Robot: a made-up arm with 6 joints. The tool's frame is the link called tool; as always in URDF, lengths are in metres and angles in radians. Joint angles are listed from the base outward.
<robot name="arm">
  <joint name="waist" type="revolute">
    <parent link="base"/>
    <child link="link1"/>
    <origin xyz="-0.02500 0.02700 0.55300"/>
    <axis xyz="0 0 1"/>
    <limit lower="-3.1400" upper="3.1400"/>
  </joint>
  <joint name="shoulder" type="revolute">
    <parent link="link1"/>
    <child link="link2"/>
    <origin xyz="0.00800 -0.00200 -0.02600" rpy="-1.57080 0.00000 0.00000"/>
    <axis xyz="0 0 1"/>
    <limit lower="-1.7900" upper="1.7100"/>
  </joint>
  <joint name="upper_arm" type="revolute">
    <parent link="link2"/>
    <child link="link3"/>
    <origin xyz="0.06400 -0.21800 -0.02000"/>
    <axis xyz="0 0 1"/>
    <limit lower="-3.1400" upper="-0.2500"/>
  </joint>
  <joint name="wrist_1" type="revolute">
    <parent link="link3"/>
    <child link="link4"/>
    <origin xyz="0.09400 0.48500 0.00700" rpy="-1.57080 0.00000 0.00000"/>
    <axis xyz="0 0 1"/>
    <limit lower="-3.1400" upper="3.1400"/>
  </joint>
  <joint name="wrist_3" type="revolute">
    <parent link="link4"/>
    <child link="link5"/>
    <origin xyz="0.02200 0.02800 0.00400" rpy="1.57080 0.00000 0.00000"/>
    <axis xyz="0 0 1"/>
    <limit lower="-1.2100" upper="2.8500"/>
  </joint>
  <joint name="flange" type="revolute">
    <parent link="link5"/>
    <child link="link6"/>
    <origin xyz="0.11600 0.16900 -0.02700" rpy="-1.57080 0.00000 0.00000"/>
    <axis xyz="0 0 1"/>
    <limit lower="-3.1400" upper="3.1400"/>
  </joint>
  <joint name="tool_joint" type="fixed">
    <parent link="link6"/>
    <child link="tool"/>
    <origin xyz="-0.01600 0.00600 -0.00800" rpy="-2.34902 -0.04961 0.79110"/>
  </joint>
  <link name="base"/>
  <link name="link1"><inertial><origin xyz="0.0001 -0.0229 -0.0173"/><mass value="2.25"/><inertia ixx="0.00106" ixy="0" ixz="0" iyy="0.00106" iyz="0" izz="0.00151"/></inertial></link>
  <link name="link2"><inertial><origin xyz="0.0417 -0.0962 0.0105"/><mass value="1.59"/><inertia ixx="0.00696" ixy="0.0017" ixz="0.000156" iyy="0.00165" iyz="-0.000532" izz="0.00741"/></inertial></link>
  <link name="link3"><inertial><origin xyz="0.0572 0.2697 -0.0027"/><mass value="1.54"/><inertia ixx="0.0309" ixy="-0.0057" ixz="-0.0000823" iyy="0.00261" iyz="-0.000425" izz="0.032"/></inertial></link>
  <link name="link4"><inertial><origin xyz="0.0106 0.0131 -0.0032"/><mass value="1.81"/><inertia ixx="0.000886" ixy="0" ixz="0" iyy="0.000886" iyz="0" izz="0.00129"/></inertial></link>
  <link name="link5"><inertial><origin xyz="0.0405 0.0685 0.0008"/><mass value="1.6"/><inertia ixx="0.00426" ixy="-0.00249" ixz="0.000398" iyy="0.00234" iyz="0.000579" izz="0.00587"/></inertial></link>
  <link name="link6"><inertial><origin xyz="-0.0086 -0.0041 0.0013"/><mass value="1.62"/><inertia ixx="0.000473" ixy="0" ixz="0" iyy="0.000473" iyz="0" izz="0.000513"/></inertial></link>
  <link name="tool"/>
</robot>
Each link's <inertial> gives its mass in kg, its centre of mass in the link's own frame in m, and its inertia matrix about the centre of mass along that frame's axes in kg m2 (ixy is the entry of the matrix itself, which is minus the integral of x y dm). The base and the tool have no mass. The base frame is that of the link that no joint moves.
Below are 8 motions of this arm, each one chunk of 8 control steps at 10 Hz.
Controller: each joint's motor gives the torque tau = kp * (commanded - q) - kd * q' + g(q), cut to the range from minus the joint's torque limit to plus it. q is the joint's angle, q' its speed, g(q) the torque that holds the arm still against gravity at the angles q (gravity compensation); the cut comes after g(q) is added. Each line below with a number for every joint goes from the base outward.
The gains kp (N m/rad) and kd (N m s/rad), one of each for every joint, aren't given. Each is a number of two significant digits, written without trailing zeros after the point. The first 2 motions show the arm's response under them.
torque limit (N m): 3.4 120 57 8.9 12 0.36
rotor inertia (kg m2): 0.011 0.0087 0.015 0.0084 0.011 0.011
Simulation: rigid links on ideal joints. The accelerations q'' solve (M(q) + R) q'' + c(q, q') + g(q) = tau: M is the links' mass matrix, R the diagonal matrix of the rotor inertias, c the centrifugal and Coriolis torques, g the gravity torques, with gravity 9.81 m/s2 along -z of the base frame. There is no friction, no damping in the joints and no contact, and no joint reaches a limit. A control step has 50 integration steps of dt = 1/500 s. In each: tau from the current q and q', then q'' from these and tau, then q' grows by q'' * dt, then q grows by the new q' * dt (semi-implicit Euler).
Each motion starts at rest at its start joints. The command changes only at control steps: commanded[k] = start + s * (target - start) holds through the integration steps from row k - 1 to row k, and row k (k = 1, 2, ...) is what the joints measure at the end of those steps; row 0 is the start. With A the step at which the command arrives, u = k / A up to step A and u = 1 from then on. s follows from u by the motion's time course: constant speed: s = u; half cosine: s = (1 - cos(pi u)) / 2; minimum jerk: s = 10 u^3 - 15 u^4 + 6 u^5; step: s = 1 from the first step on.
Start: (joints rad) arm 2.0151 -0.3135 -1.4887 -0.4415 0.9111 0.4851
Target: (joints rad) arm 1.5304 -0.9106 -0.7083 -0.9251 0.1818 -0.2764
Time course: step
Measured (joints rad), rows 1 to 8:
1: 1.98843 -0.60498 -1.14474 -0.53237 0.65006 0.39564
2: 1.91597 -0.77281 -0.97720 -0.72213 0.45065 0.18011
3: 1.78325 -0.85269 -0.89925 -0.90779 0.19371 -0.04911
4: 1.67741 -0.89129 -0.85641 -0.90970 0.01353 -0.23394
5: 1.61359 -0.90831 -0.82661 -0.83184 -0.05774 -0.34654
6: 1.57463 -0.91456 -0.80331 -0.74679 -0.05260 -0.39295
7: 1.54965 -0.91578 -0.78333 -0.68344 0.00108 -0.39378
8: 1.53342 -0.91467 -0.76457 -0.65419 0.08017 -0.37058
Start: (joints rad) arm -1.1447 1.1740 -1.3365 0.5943 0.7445 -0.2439
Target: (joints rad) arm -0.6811 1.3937 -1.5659 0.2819 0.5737 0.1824
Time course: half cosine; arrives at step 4
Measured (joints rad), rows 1 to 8:
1: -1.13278 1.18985 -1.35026 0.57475 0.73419 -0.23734
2: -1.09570 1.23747 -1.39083 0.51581 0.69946 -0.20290
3: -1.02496 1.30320 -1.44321 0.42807 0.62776 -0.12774
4: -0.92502 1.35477 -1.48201 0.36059 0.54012 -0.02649
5: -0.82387 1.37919 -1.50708 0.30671 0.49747 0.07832
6: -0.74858 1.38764 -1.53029 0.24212 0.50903 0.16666
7: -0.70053 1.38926 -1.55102 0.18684 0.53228 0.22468
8: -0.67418 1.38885 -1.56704 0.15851 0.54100 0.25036
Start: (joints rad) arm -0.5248 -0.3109 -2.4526 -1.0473 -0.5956 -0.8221
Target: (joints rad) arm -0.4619 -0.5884 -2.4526 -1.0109 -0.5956 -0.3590
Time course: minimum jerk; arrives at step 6
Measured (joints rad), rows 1 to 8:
1: -0.52409 -0.31484 -2.44877 -1.05050 -0.59284 -0.81926
2: -0.52015 -0.33690 -2.42995 -1.07238 -0.57470 -0.79963
3: -0.51177 -0.38404 -2.40005 -1.13562 -0.52746 -0.74317
4: -0.50067 -0.44774 -2.37738 -1.24691 -0.46116 -0.64368
5: -0.49053 -0.50853 -2.37833 -1.36823 -0.41579 -0.52035
6: -0.48350 -0.55028 -2.40261 -1.42438 -0.42304 -0.40859
7: -0.47852 -0.57461 -2.43236 -1.37975 -0.47605 -0.33460
8: -0.47472 -0.58803 -2.45760 -1.26240 -0.55276 -0.30272

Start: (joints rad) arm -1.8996 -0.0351 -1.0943 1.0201 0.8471 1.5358
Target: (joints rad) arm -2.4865 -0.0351 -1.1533 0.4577 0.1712 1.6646
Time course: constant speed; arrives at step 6
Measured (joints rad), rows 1 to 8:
1: -1.90989 -0.03449 -1.09690 1.02913 0.86453 1.53643
2: -1.93518 -0.03410 -1.10074 1.03031 0.88794 1.53895
3: -1.97272 -0.03359 -1.10496 1.00821 0.89041 1.54477
4: -2.02009 -0.03270 -1.10928 0.95721 0.85445 1.55559
5: -2.07710 -0.03127 -1.11354 0.87773 0.77638 1.57287
6: -2.14546 -0.02933 -1.11777 0.77245 0.66289 1.59711
7: -2.22905 -0.02804 -1.12319 0.65922 0.53681 1.62458
8: -2.32381 -0.02807 -1.13042 0.55987 0.40638 1.65073

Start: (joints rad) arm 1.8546 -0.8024 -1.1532 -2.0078 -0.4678 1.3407
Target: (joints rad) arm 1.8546 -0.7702 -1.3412 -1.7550 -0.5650 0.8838
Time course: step
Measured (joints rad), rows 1 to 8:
1: 1.85349 -0.77852 -1.19361 -2.04018 -0.49986 1.27336
2: 1.85284 -0.76958 -1.23174 -2.07534 -0.52597 1.13754
3: 1.85147 -0.76793 -1.26428 -2.08318 -0.54760 1.00162
4: 1.85051 -0.76872 -1.29036 -2.05449 -0.56202 0.90127
5: 1.85089 -0.76988 -1.31000 -1.99246 -0.56902 0.84563
6: 1.85259 -0.77081 -1.32423 -1.90731 -0.57145 0.82765
7: 1.85479 -0.77152 -1.33466 -1.81238 -0.57250 0.83376
8: 1.85661 -0.77221 -1.34279 -1.72027 -0.57374 0.85054

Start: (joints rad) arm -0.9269 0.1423 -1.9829 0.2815 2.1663 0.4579
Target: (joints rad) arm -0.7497 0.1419 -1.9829 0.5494 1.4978 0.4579
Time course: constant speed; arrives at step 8
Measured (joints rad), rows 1 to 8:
1: -0.92401 0.14209 -1.98258 0.27545 2.15979 0.45653
2: -0.91576 0.14187 -1.98216 0.26199 2.13753 0.45287
3: -0.90247 0.14176 -1.98168 0.24768 2.09464 0.44784
4: -0.88537 0.14183 -1.98105 0.24040 2.03005 0.44300
5: -0.86571 0.14211 -1.98012 0.24621 1.94570 0.43977
6: -0.84433 0.14260 -1.97883 0.26870 1.84575 0.43900
7: -0.82171 0.14322 -1.97726 0.30914 1.73579 0.44090
8: -0.79800 0.14385 -1.97568 0.36664 1.62213 0.44509

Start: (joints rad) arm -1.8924 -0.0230 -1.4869 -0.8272 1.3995 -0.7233
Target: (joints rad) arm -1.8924 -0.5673 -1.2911 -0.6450 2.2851 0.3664
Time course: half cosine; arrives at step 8
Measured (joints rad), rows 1 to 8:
1: -1.89234 -0.03205 -1.47866 -0.82136 1.39695 -0.71768
2: -1.89151 -0.06371 -1.45407 -0.79380 1.39911 -0.68909
3: -1.88902 -0.12256 -1.41764 -0.73408 1.42860 -0.61594
4: -1.88542 -0.20504 -1.37908 -0.65259 1.50511 -0.48589
5: -1.88254 -0.30130 -1.34784 -0.57385 1.63265 -0.30342
6: -1.88156 -0.39769 -1.33005 -0.52163 1.79885 -0.09030
7: -1.88242 -0.47954 -1.32783 -0.51128 1.98444 0.11926
8: -1.88506 -0.53405 -1.33958 -0.55062 2.17186 0.28722

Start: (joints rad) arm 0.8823 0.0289 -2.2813 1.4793 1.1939 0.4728
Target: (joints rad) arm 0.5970 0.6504 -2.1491 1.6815 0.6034 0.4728
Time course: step
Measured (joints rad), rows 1 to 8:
1: 0.84924 0.26713 -2.50681 1.81755 1.22816 0.46781
2: 0.81676 0.43237 -2.49890 2.41410 1.28088 0.48058
3: 0.79270 0.54081 -2.40325 2.69654 1.30340 0.49870
4: 0.76042 0.60650 -2.29917 2.62937 1.13738 0.51570
5: 0.73437 0.64643 -2.20473 2.26603 0.85326 0.53207
6: 0.71841 0.67739 -2.10193 1.87439 0.58109 0.53018
7: 0.68266 0.69928 -2.01200 1.77296 0.37968 0.51039
8: 0.63166 0.70636 -1.95936 1.84997 0.25463 0.49075

